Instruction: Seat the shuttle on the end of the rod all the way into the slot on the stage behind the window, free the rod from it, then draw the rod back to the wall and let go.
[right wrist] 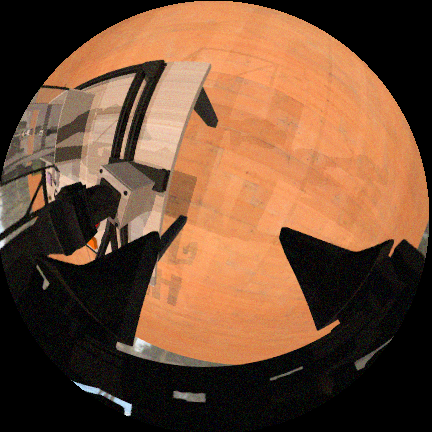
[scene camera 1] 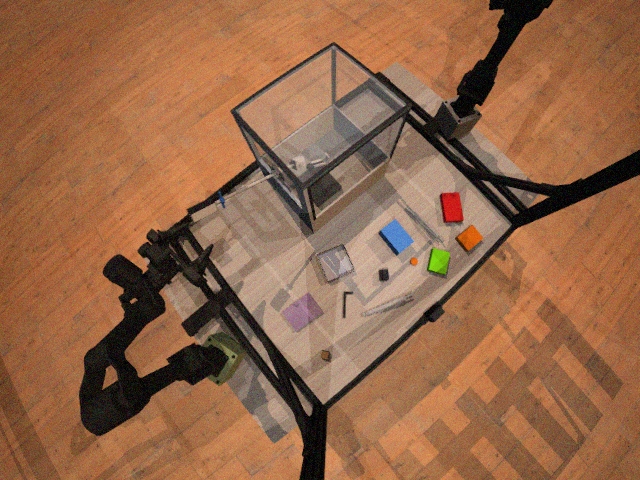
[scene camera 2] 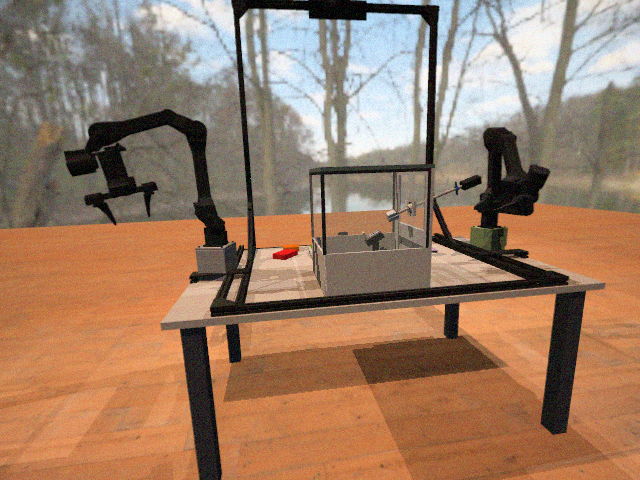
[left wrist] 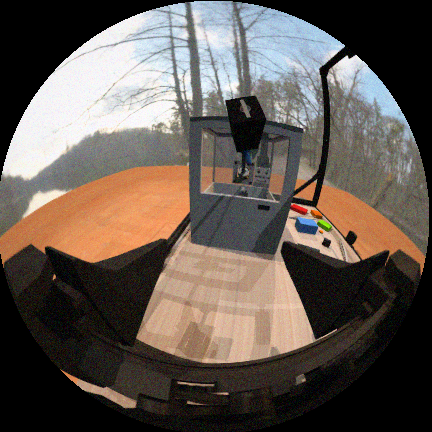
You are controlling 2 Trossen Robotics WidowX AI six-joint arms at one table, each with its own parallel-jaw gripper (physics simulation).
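Seen in the pictures: left gripper, fingertip midpoint: (scene camera 1: pixel 200 233) (scene camera 2: pixel 485 209) (left wrist: pixel 226 246); right gripper, fingertip midpoint: (right wrist: pixel 221 235) (scene camera 2: pixel 133 221) (left wrist: pixel 250 159); left arm's base, origin of the base link: (scene camera 1: pixel 213 360) (scene camera 2: pixel 489 226); right arm's base, origin of the base link: (right wrist: pixel 107 197) (scene camera 1: pixel 462 108) (scene camera 2: pixel 216 244).
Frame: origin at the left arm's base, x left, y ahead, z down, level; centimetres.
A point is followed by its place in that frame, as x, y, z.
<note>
The rod (scene camera 1: pixel 250 186) @(11.0, 43.7, -15.5) (scene camera 2: pixel 444 193) @(12.7, 41.0, -16.5) slants through the window wall. It has a black handle (scene camera 2: pixel 470 180) @(16.3, 33.8, -20.3) (left wrist: pixel 246 122) @(16.4, 29.9, -19.5) and a blue collar (scene camera 2: pixel 456 187) @(14.3, 37.6, -18.3) (left wrist: pixel 248 157) @(13.5, 36.1, -16.7) outside. The pale shuttle (scene camera 2: pixel 391 215) @(7.4, 57.7, -10.5) is on its inner end, above and apart from the dark grey stage (scene camera 2: pixel 374 237) in the case. The stage's slot is too small to make out. My left gripper (scene camera 1: pixel 200 235) @(17.6, 27.8, -10.8) (left wrist: pixel 226 246) @(17.6, 27.8, -10.8) is open and empty, outside the window wall, with the handle ahead and above its fingers in the left wrist view. My right gripper (scene camera 2: pixel 131 219) @(-25.8, 129.1, -11.7) (right wrist: pixel 221 235) @(-25.8, 129.1, -11.7) is open and empty, beyond the table's side.
The glass-topped case (scene camera 1: pixel 369 142) @(-9.5, 63.5, -22.8) (scene camera 2: pixel 377 271) @(15.9, 69.6, 3.5) stands on the table. A blue block (scene camera 1: pixel 396 236) @(-26.3, 57.1, 5.6), red block (scene camera 1: pixel 451 207) @(-37.9, 75.7, 7.6), orange block (scene camera 1: pixel 469 238) @(-47.3, 69.2, 7.6), green block (scene camera 1: pixel 438 261) @(-41.5, 57.4, 7.6), small tray (scene camera 1: pixel 319 271) @(-11.9, 37.4, 7.6) and purple pad (scene camera 1: pixel 302 312) @(-13.2, 23.3, 8.8) lie beside it. Black rails (scene camera 1: pixel 258 335) @(-5.7, 10.9, 7.0) edge the table.
</note>
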